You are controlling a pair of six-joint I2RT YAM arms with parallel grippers.
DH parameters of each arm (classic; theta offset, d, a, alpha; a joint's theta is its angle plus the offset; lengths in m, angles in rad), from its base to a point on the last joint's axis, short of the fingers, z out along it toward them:
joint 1: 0 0.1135 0.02 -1.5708
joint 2: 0 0 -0.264 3.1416
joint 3: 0.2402 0 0.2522 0
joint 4: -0.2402 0 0.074 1.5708
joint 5: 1.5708 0 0 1.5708
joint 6: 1.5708 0.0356 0 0
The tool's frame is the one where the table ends.
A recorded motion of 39 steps. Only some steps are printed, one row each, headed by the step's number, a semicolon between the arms.
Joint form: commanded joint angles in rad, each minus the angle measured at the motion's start. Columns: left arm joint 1, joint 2, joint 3, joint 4, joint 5, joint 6; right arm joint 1, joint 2, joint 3, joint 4, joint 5, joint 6.
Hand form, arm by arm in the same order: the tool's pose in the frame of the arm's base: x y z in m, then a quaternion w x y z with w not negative. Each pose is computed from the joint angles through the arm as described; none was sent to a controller.
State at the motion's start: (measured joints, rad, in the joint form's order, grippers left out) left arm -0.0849 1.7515 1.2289 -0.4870 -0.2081 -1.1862; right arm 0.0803 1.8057 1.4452 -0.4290 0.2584 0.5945
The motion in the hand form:
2: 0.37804 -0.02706 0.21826 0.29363 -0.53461 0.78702 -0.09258; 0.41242 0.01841 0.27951 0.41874 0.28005 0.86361 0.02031
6: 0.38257 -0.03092 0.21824 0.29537 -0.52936 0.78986 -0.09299; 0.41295 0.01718 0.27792 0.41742 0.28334 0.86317 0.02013
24: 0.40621 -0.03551 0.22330 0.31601 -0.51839 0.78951 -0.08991; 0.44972 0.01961 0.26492 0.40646 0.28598 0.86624 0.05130
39: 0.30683 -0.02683 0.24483 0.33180 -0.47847 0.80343 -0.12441; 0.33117 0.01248 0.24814 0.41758 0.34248 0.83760 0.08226
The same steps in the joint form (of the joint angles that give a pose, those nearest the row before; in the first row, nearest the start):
2: -0.0071 0.0263 0.0550 0.0007 -0.0128 -0.0318; -0.0143 -0.0033 0.0443 0.0087 -0.0084 -0.0132
6: -0.0163 0.0432 0.0749 0.0007 -0.0159 -0.0272; -0.0174 -0.0003 0.0427 0.0102 -0.0084 -0.0085
24: -0.0240 0.1184 0.1823 0.0022 -0.0435 -0.0027; -0.0220 0.1470 0.1884 0.0056 -0.0712 0.0191
39: -0.0240 -0.2953 -0.2039 0.0511 0.0192 0.0725; -0.0220 -0.2990 -0.4108 0.1940 -0.0652 0.1508

